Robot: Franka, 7 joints.
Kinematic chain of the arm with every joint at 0, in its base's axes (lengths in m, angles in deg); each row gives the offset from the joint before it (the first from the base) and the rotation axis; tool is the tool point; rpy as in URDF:
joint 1: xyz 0 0 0.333 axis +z
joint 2: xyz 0 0 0 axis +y
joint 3: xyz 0 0 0.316 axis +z
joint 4: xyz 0.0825 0 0 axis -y
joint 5: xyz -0.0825 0 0.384 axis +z
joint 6: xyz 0 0 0 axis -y
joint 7: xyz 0.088 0 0 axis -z
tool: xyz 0 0 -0.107 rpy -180 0 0
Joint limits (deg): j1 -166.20..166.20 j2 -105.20..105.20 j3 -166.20..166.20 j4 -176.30..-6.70 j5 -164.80..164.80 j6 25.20..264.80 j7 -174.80..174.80
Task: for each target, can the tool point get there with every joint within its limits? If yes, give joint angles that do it. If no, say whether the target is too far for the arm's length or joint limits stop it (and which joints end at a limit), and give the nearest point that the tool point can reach.
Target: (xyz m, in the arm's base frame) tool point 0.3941 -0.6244 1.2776
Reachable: no: too far | nearest point 0.2820 -0.4468 1.0089 | short by 0.341 m
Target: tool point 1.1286 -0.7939 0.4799
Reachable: no: too far | nearest point 0.6977 -0.4908 0.4238 | short by 0.530 m
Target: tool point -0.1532 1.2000 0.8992
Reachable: no: too far | nearest point -0.0984 0.7707 0.6967 | short by 0.478 m
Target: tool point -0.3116 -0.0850 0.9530
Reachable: yes | joints -90.18 -16.45 -52.32 -44.18 5.85 59.90 16.73
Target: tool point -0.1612 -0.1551 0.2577
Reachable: yes | joints -82.22 15.67 -28.05 -156.03 139.28 233.76 -71.93
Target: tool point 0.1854 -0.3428 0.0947
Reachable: yes | joints -4.19 55.90 -31.78 -147.00 -120.88 68.37 -67.20
